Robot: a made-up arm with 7 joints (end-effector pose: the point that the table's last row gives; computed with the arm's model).
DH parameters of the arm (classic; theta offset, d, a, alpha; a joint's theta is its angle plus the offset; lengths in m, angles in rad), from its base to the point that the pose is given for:
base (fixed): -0.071 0 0 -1.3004
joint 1: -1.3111 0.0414 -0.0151 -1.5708
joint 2: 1.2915 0 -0.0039 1.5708
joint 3: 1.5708 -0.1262 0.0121 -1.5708
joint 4: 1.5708 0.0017 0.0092 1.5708
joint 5: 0 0.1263 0 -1.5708
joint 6: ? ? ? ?
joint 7: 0 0 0 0
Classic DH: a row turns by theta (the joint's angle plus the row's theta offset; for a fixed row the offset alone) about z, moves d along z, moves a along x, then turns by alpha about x.
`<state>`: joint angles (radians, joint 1 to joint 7).
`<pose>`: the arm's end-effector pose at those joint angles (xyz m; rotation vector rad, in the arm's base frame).
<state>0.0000 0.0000 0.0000 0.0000 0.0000 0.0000 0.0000</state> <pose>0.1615 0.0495 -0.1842 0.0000 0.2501 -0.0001</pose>
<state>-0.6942 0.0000 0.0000 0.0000 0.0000 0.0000 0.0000</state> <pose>0.2460 0.0045 -0.0438 -0.0236 -0.4180 -0.1879</pose>
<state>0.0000 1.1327 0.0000 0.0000 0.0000 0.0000 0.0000</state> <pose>0.1820 0.1689 -0.1037 1.1266 0.2226 -0.1417</pose>
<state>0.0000 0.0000 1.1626 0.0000 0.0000 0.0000 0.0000</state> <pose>0.0419 0.2339 -0.1536 0.1453 0.2212 1.1561</pose>
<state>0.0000 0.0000 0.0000 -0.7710 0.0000 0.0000 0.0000</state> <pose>0.1490 0.0495 -0.0417 0.0000 -0.5209 -0.0001</pose>
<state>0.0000 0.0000 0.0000 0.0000 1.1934 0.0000 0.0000</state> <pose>0.1615 0.0495 -0.1842 1.1869 0.2195 -0.1493</pose>
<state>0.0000 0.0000 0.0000 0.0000 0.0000 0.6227 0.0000</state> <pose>0.1407 0.0495 -0.2172 0.0001 0.8728 -0.0001</pose>
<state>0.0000 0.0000 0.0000 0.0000 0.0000 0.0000 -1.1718</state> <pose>0.1615 0.0495 -0.1842 -0.1464 0.2207 -1.1655</pose>
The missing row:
joint 6: -1.5708 0 0.0636 1.5708
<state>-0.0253 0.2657 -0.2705 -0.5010 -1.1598 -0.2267 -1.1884</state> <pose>0.1612 0.0243 -0.0866 -0.8125 -0.8247 -1.3930</pose>
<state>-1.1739 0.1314 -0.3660 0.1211 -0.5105 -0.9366 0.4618</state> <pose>0.2001 -0.0417 0.0621 -0.8596 -1.2889 -0.2691</pose>
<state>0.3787 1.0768 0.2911 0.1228 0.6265 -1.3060 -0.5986</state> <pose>0.0967 0.1580 -0.1175 1.4566 0.0379 -1.6102</pose>
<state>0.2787 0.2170 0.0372 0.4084 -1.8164 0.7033 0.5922</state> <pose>0.0480 0.0697 -0.2576 -1.4065 1.5601 0.7014</pose>
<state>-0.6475 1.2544 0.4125 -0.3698 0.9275 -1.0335 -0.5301</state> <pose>0.1570 0.0696 0.0646 2.7512 -0.7706 -0.5159</pose>
